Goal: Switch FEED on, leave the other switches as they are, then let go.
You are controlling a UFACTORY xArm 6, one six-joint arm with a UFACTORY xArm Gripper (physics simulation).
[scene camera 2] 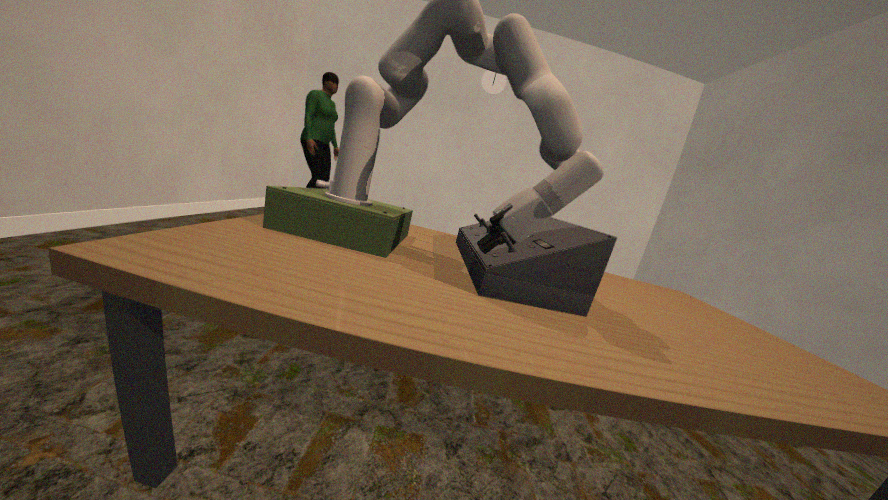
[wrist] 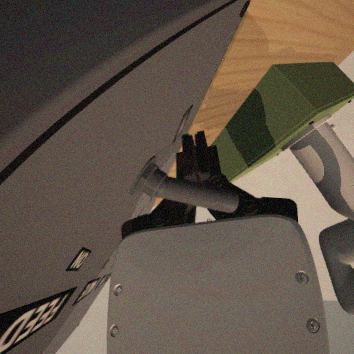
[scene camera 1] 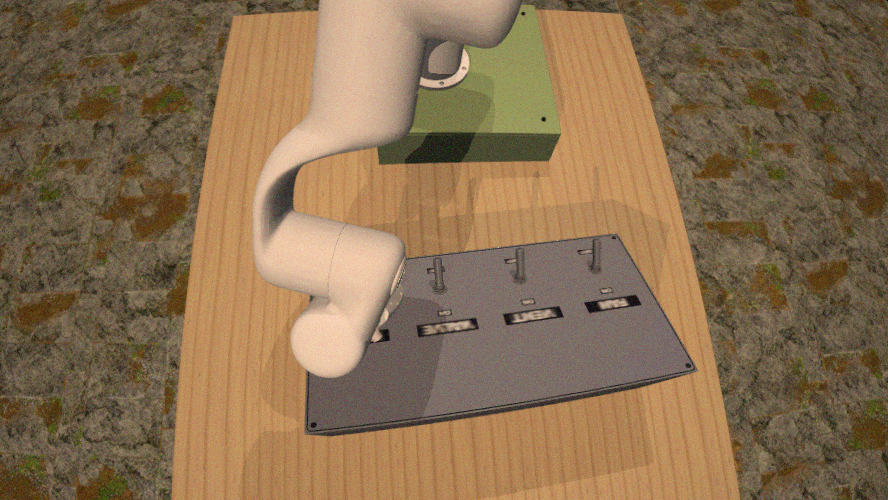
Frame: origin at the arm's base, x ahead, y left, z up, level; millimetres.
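Seen in the pictures: gripper, fingertip midpoint: (scene camera 2: 480, 248) (wrist: 196, 144); arm's base, link origin: (scene camera 2: 348, 200) (wrist: 303, 131) (scene camera 1: 434, 63).
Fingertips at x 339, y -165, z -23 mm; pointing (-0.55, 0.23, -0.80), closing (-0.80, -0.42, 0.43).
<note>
Pixels of each thing's top centre, then the offset from my fingertips to it. Level surfaces: height alone.
- FEED label, top centre: (wrist: 43, 329) (scene camera 2: 543, 241) dy -49, dx +122, dz +54 mm
- FEED lever, top centre: (wrist: 214, 224) (scene camera 2: 509, 233) dy -41, dx +41, dz +56 mm
- VALVE lever, top centre: (scene camera 1: 439, 269) dy +78, dx +52, dz +54 mm
- VENT lever, top centre: (scene camera 1: 522, 259) dy +198, dx +64, dz +54 mm
- far-right lever, top centre: (scene camera 1: 600, 249) dy +317, dx +76, dz +54 mm
- wooden table, surface height: dz -76 mm
The grey switch panel (scene camera 1: 528, 366) (scene camera 2: 546, 273) (wrist: 100, 145) slopes on the table. In the wrist view, the FEED label (wrist: 37, 320) is at lower left and the FEED lever (wrist: 200, 192) crosses close in front of my gripper (wrist: 196, 144) (scene camera 2: 487, 244). The gripper is shut and empty, its fingertips beyond the lever and low over the panel; contact is unclear. In scene camera 1 the arm hides the gripper and FEED lever. The FEED lever's setting is hard to tell. The VALVE lever (scene camera 1: 438, 274), VENT lever (scene camera 1: 520, 265) and far-right lever (scene camera 1: 595, 255) lean alike, away from their labels.
The green base block (scene camera 1: 497, 118) (scene camera 2: 329, 217) (wrist: 280, 105) carries the arm behind the panel. The wooden table (scene camera 1: 217, 310) (scene camera 2: 310, 298) surrounds the panel. A person in a green top (scene camera 2: 321, 118) stands beyond the table.
</note>
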